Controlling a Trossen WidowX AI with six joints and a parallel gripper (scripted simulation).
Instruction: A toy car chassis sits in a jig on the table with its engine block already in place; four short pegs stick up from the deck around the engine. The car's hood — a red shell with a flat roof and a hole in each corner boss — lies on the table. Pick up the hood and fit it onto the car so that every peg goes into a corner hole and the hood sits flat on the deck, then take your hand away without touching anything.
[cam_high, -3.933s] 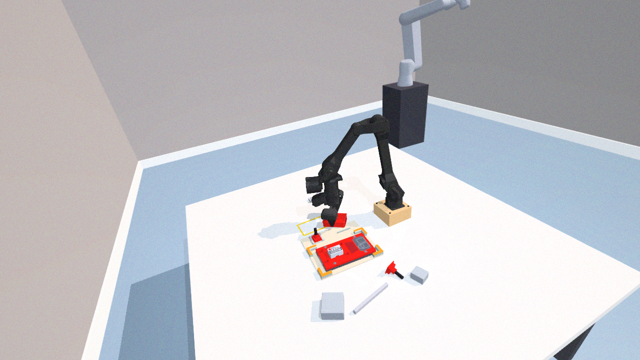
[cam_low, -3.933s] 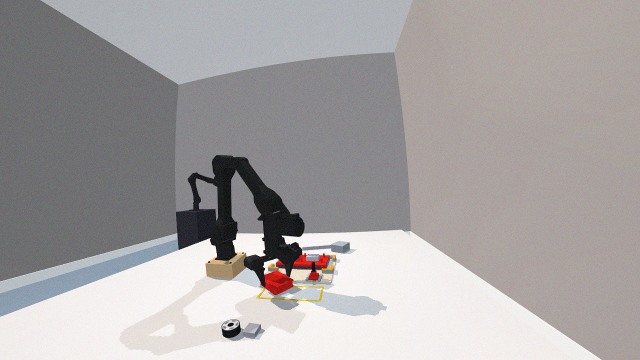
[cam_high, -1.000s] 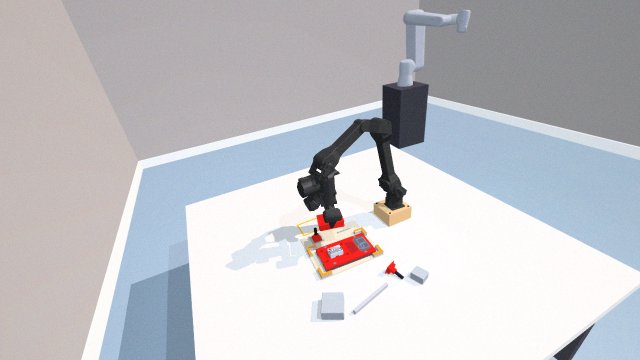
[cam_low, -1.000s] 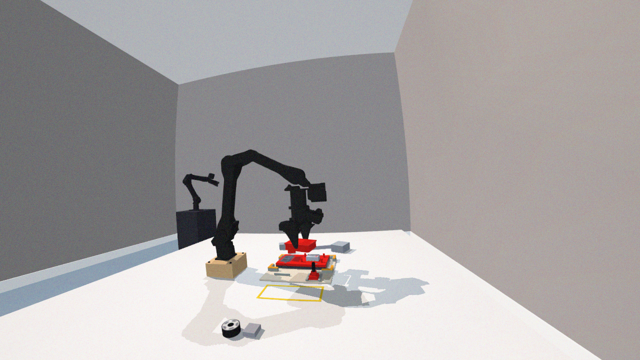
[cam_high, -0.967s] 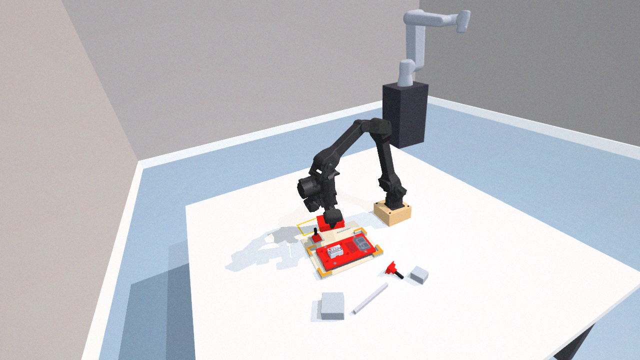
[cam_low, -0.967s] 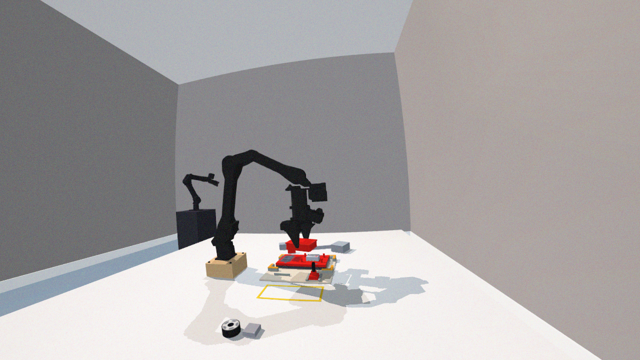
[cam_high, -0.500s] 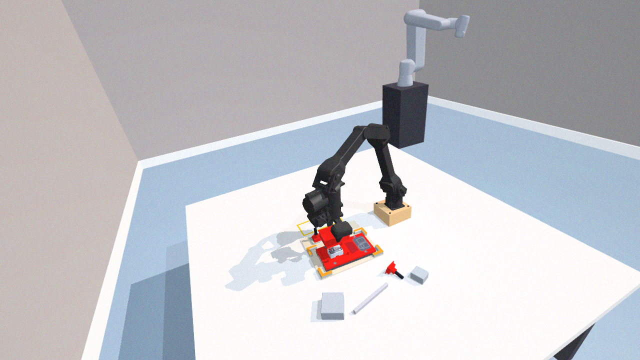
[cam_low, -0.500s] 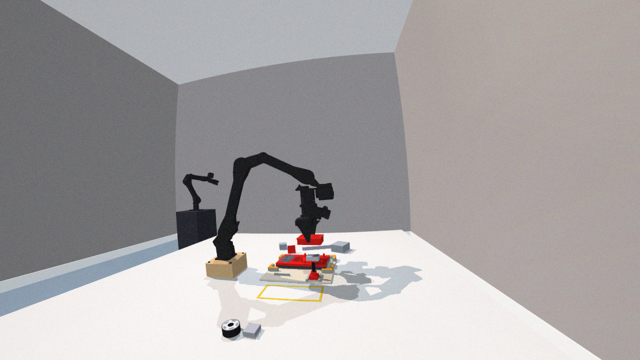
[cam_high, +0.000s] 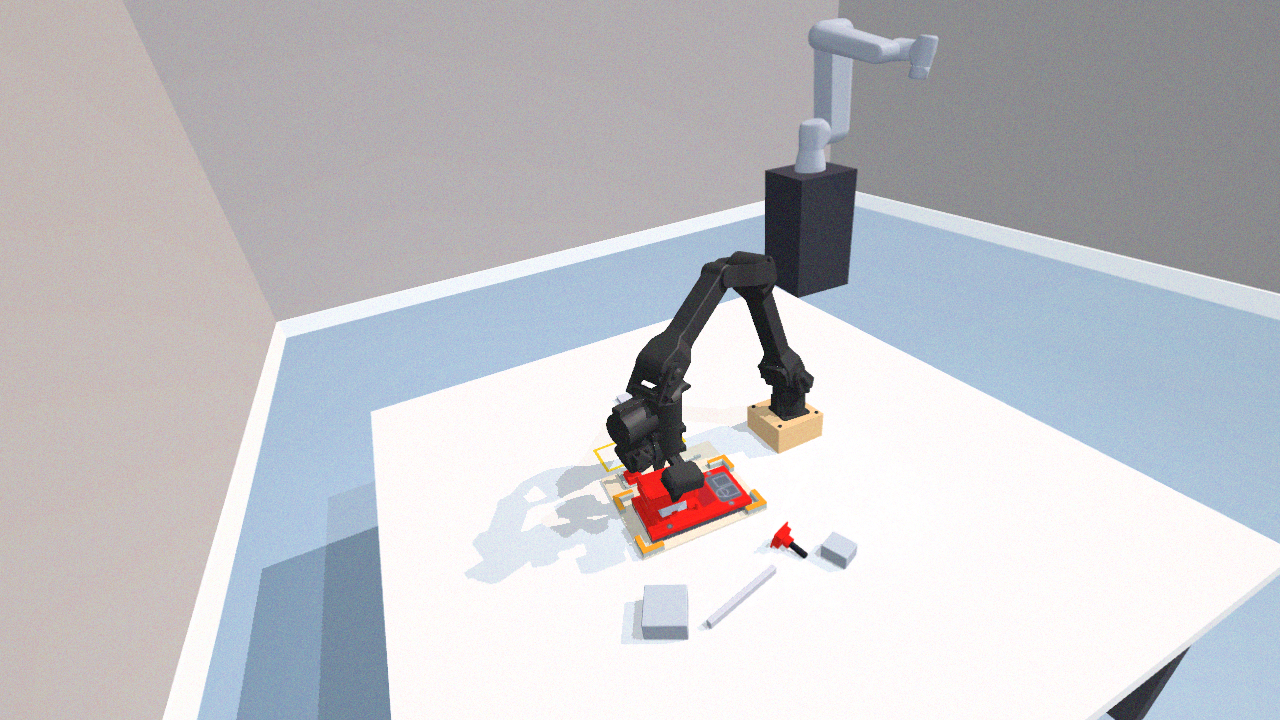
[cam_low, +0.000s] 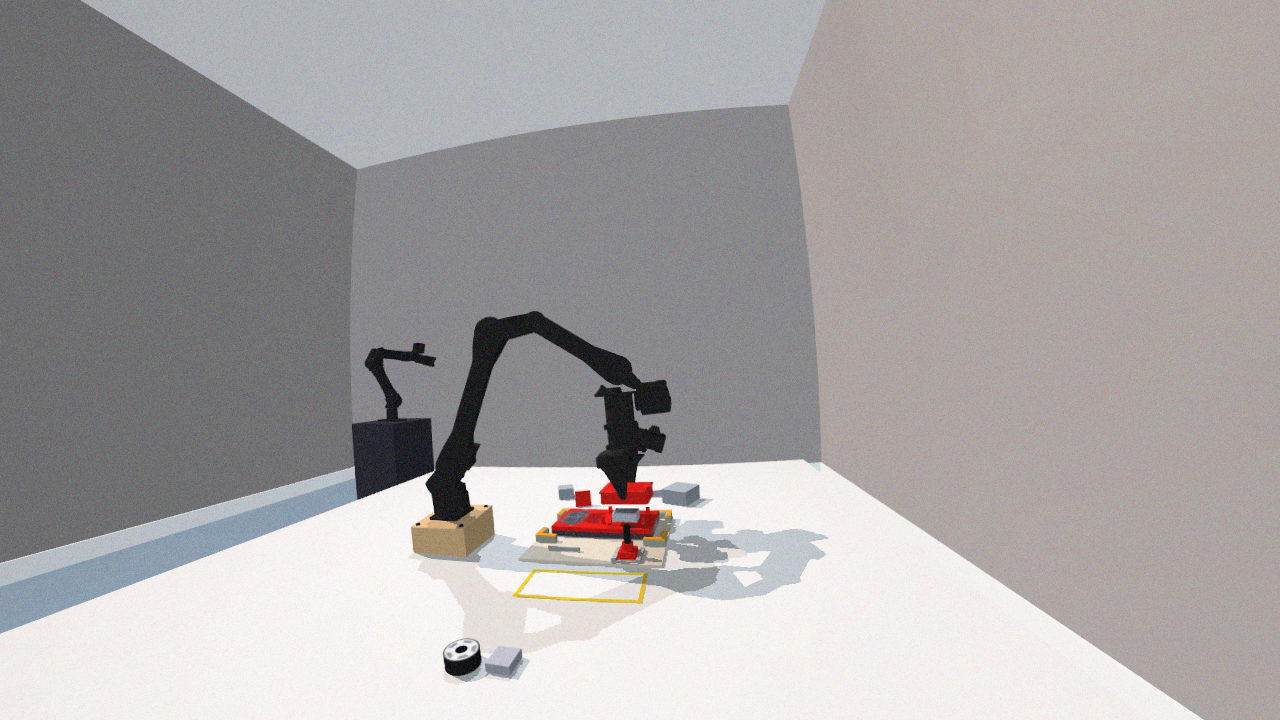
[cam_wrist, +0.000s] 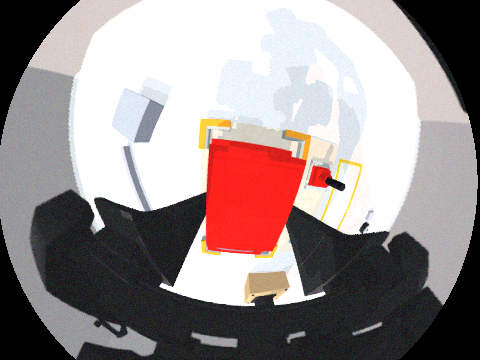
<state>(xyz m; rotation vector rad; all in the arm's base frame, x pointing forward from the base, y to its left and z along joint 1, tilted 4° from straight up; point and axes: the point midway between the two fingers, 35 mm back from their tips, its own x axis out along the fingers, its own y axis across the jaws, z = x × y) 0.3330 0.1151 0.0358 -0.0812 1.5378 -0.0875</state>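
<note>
Now: gripper tip 50 mm above the grey engine block and 10 mm past it. From my gripper tip the other things lie so: red hood 10 mm above; then black wheel 420 mm to the right, 100 mm behind, 70 mm below; then grey rod 210 mm to the left, 70 mm below, 30 mm behind.
</note>
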